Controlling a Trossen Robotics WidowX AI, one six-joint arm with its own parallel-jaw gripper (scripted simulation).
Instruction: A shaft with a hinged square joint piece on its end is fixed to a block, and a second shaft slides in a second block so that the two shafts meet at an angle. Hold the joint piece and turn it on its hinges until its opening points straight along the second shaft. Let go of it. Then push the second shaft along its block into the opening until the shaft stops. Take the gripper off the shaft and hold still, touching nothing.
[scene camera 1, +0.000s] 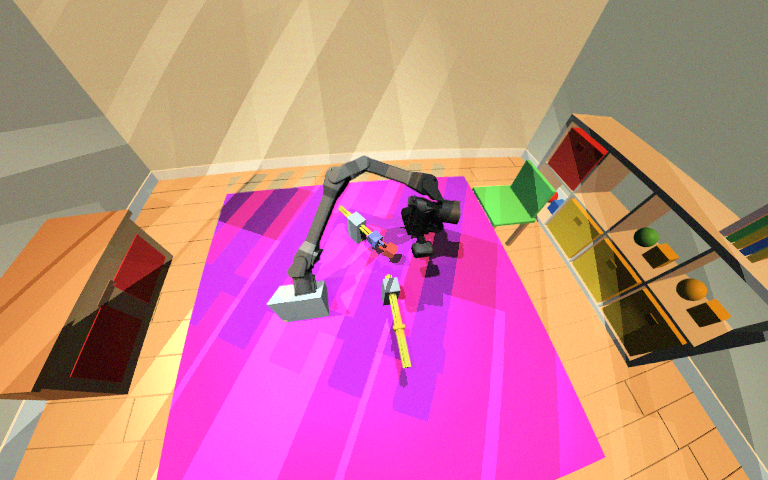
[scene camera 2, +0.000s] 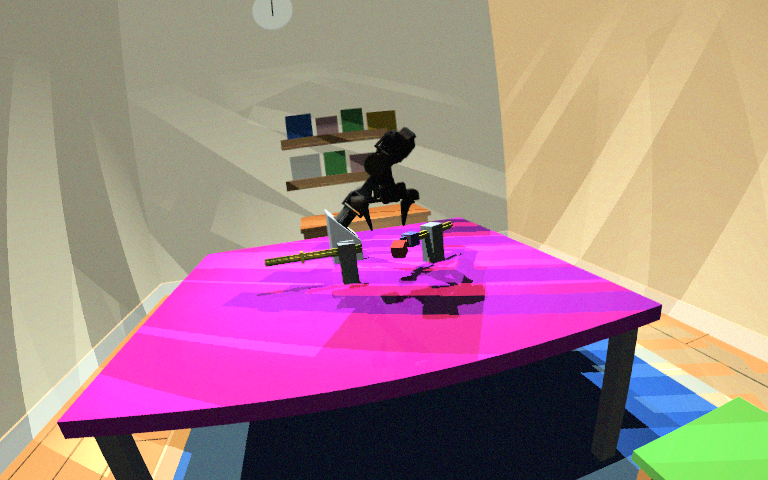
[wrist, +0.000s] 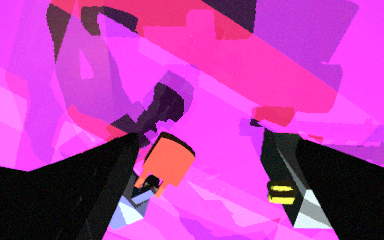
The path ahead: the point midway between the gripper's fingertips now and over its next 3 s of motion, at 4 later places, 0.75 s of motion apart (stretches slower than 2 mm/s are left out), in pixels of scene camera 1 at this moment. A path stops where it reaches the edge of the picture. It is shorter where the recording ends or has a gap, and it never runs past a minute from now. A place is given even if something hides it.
My gripper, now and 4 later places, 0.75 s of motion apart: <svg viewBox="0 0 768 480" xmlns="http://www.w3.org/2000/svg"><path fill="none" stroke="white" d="M412 245L409 254L404 258L392 253L389 256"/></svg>
